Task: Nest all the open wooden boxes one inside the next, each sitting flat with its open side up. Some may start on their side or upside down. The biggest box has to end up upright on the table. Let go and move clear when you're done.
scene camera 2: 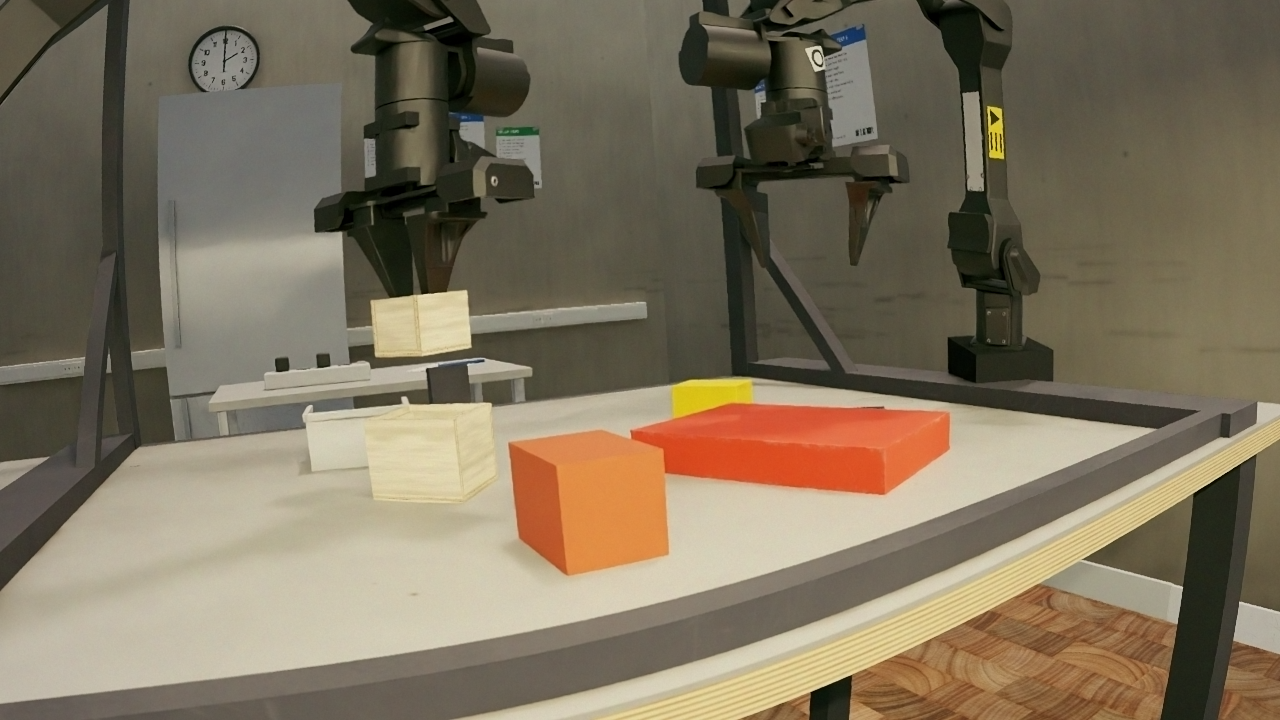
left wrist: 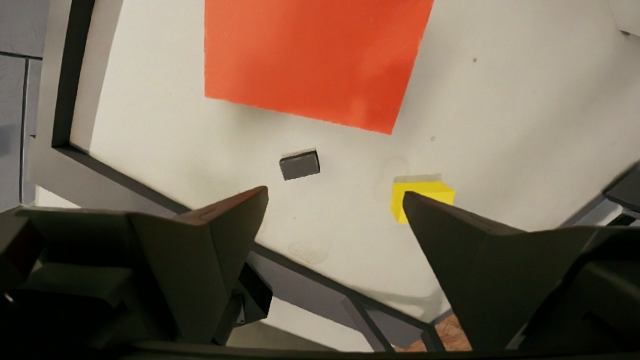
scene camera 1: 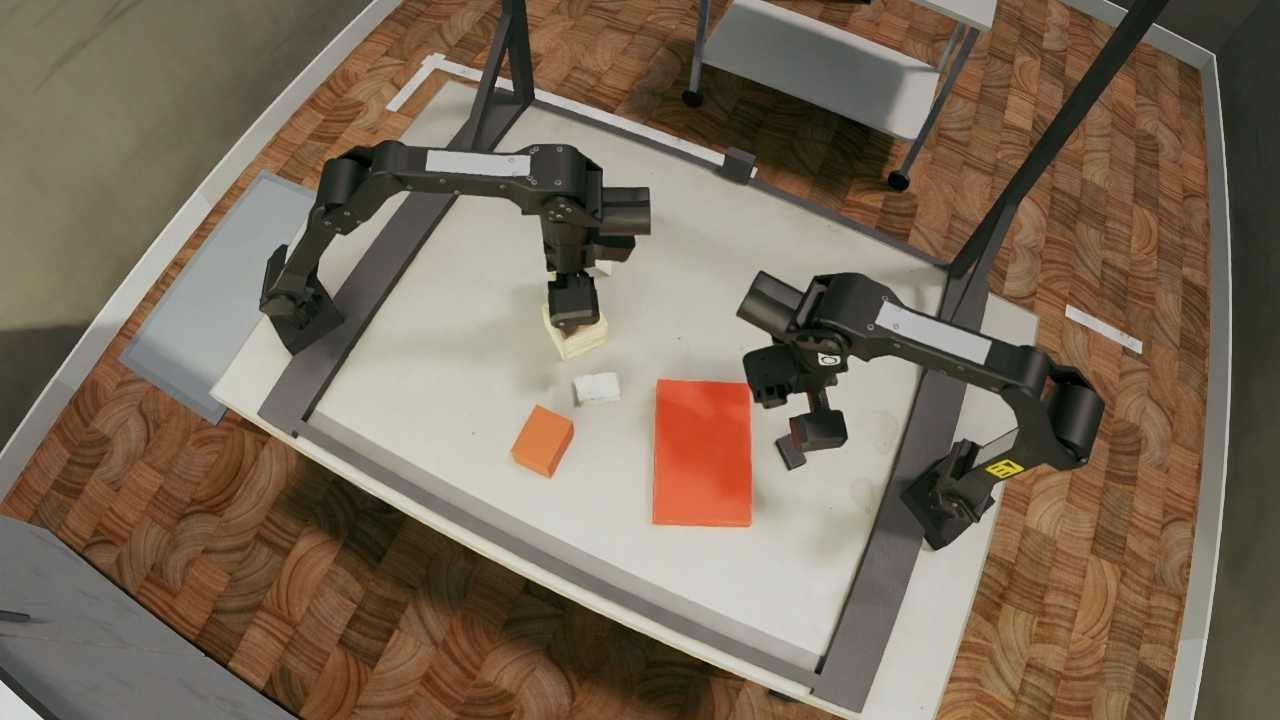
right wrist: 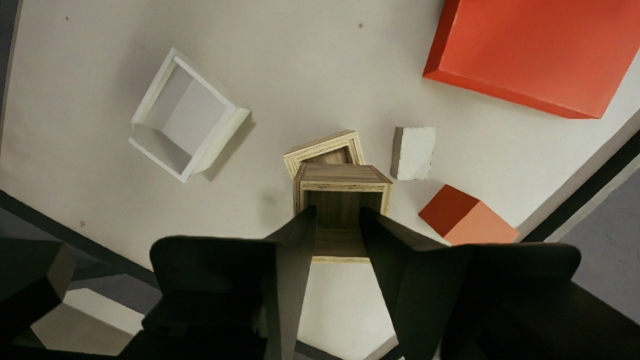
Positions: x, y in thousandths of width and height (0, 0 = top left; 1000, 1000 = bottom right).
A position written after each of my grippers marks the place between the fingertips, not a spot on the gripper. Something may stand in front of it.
my left gripper: scene camera 2 632, 370; left wrist 526, 543; scene camera 1 618, 553; not seen in the right wrist view (out of frame)
orange cube: scene camera 2 459, 697; scene camera 1 422, 620; right wrist 716, 604; not seen in the left wrist view (out of frame)
